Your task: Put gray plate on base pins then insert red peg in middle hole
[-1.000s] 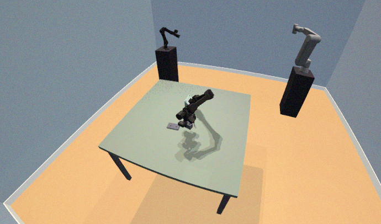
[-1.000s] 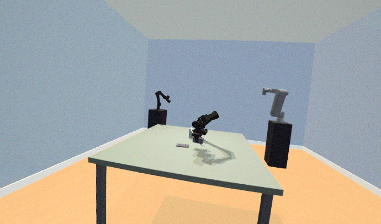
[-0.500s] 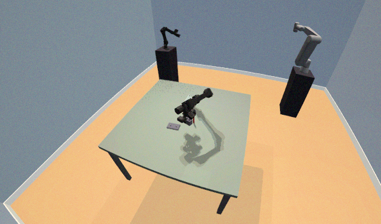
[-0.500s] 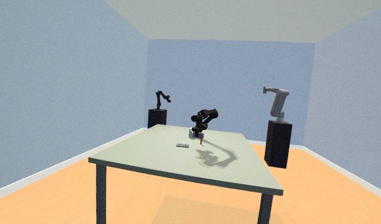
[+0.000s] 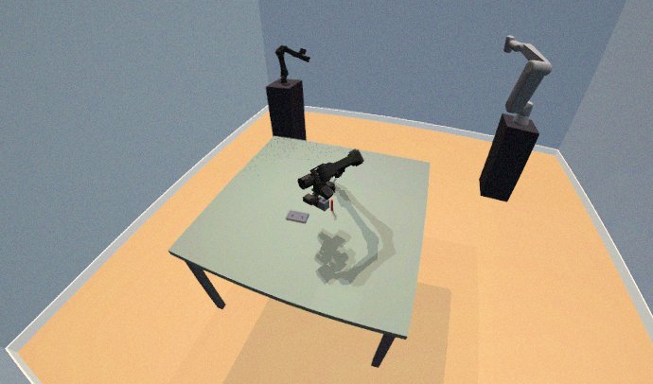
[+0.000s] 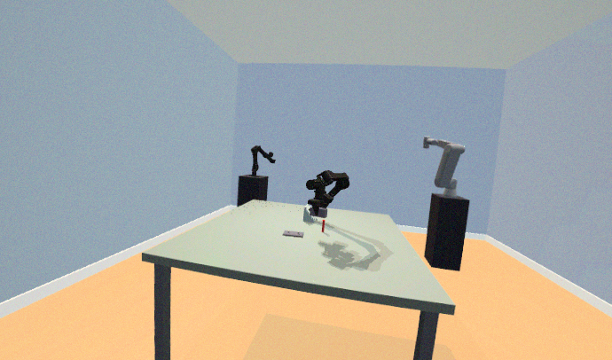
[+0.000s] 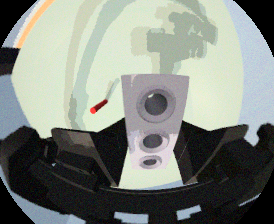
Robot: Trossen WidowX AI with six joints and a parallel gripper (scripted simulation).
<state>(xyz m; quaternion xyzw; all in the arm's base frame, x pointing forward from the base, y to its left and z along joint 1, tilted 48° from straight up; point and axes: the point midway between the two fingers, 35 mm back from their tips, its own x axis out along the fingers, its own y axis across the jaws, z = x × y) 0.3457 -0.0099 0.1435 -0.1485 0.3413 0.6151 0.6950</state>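
Now: the red peg 110 mm behind my gripper tip, 20 mm to the left of it and 100 mm below it.
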